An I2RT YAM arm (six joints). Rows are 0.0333 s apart.
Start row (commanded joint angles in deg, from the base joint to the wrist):
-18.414 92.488 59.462 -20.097 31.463 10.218
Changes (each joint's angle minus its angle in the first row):
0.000 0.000 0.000 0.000 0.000 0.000
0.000 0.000 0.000 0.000 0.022 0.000
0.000 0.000 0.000 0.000 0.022 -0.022
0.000 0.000 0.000 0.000 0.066 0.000
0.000 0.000 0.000 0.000 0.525 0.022
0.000 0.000 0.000 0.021 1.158 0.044
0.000 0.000 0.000 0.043 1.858 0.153
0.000 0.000 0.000 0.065 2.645 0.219
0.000 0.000 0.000 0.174 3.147 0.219
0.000 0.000 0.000 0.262 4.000 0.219
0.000 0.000 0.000 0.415 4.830 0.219
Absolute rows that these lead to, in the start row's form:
-18.414 92.488 59.462 -20.097 31.463 10.218
-18.414 92.488 59.462 -20.097 31.485 10.218
-18.414 92.488 59.462 -20.097 31.485 10.196
-18.414 92.488 59.462 -20.097 31.529 10.218
-18.414 92.488 59.462 -20.097 31.988 10.240
-18.414 92.488 59.462 -20.076 32.621 10.262
-18.414 92.488 59.462 -20.054 33.321 10.371
-18.414 92.488 59.462 -20.032 34.108 10.437
-18.414 92.488 59.462 -19.923 34.610 10.437
-18.414 92.488 59.462 -19.835 35.463 10.437
-18.414 92.488 59.462 -19.682 36.293 10.437

